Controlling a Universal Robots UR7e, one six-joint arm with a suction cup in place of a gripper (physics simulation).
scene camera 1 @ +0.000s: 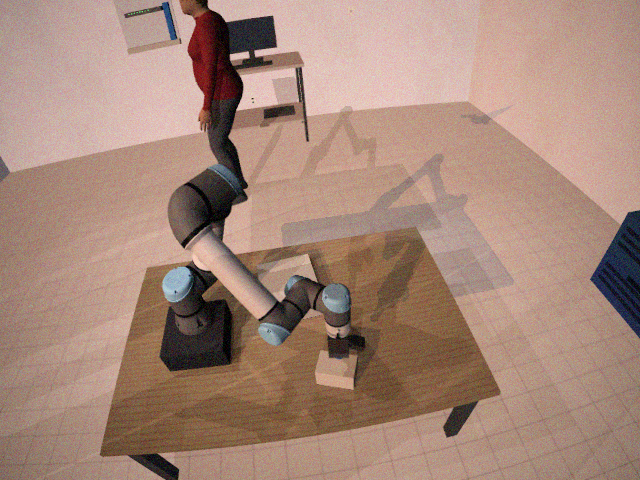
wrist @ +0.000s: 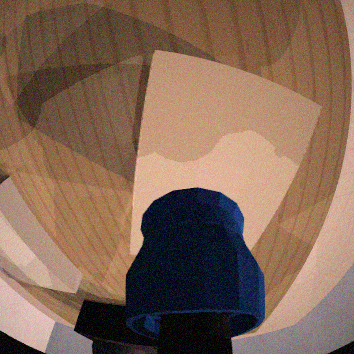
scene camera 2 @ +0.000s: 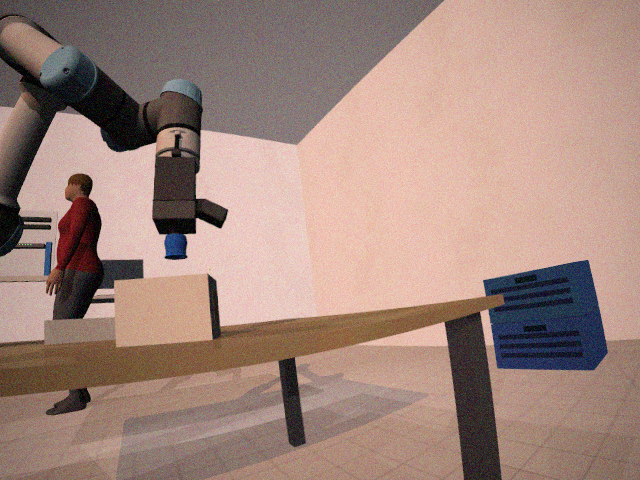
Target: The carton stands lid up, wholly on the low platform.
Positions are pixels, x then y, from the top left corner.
carton: scene camera 1; wrist 205,124; scene camera 2
same spot on carton: (scene camera 2: 174,309) = (scene camera 1: 339,382)
